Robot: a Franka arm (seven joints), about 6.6 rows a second.
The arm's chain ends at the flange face. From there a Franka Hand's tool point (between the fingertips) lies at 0.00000 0.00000 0.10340 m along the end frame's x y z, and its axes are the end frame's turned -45 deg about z.
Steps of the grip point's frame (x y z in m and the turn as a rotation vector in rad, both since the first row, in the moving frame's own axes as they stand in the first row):
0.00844, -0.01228, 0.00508, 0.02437, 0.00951, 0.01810
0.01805, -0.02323, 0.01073, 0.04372, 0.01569, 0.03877
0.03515, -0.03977, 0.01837, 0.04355, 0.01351, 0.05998
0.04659, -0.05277, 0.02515, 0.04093, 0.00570, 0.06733
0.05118, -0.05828, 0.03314, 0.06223, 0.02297, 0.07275
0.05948, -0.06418, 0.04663, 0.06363, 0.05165, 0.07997
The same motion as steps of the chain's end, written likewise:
-0.00165, -0.01216, 0.00512, 0.02396, -0.01051, 0.01810
-0.00170, -0.02481, 0.01084, 0.04201, -0.01982, 0.03877
-0.00120, -0.04874, 0.01848, 0.04035, -0.02124, 0.05998
-0.00191, -0.06677, 0.02524, 0.03297, -0.02491, 0.06733
-0.00238, -0.07108, 0.03337, 0.06025, -0.02776, 0.07275
-0.00279, -0.07900, 0.04698, 0.08152, -0.00847, 0.07997

